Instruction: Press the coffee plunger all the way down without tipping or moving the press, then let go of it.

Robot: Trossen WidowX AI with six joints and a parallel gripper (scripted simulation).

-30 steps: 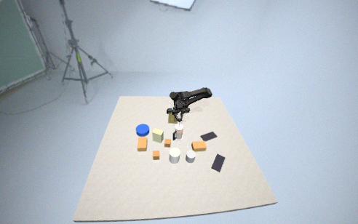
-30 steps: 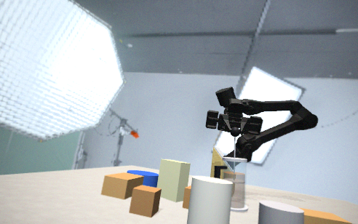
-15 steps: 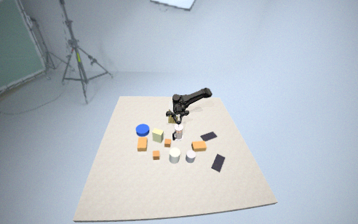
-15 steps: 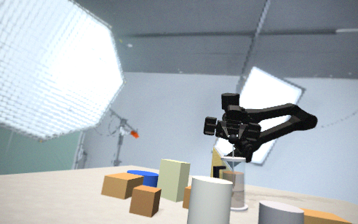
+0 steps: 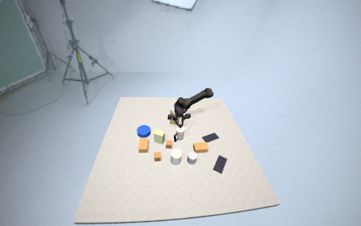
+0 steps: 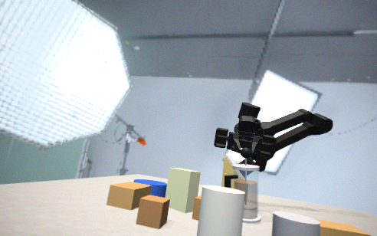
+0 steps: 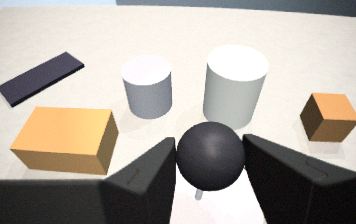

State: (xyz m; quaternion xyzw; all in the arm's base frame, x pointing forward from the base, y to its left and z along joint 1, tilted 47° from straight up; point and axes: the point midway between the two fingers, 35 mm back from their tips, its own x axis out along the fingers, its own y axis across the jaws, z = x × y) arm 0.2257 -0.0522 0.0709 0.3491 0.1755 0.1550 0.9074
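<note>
The coffee press lies 10 mm behind my gripper tip, 10 mm to the right of it and 90 mm below it. From my gripper tip the other things lie so: grey cylinder: 200 mm ahead, 90 mm to the left, 150 mm below; pale block: 170 mm to the right, 130 mm below; white cylinder: 200 mm ahead, 30 mm to the right, 130 mm below.
</note>
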